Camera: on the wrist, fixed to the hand. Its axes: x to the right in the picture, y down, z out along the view.
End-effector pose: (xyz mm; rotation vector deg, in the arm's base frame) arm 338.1 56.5 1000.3 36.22 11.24 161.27
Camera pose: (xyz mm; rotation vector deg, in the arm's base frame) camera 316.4 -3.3 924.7 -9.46 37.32 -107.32
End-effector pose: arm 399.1 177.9 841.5 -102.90 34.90 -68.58
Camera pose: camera 316.6 143.0 799.9 -50.91 113.04 -8.85
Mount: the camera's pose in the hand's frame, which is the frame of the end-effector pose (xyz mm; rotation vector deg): -27.6 48.1 -81.8 -24.53 13.63 88.19
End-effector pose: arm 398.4 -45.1 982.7 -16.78 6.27 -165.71
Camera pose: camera 418.5 -81.1 892.9 4.97 37.27 -76.27
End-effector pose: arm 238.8 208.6 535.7 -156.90 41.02 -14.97
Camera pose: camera 173.3 162.9 594.0 88.62 -150.91 2.44
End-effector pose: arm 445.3 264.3 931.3 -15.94 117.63 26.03
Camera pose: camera 376.9 273.1 1002.1 66.01 115.17 104.36
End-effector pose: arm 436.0 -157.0 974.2 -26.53 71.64 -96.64
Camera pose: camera 410.2 -91.7 904.7 25.86 84.67 -9.09
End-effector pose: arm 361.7 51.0 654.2 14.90 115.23 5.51
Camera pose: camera 306.7 95.4 723.2 84.91 85.80 87.14
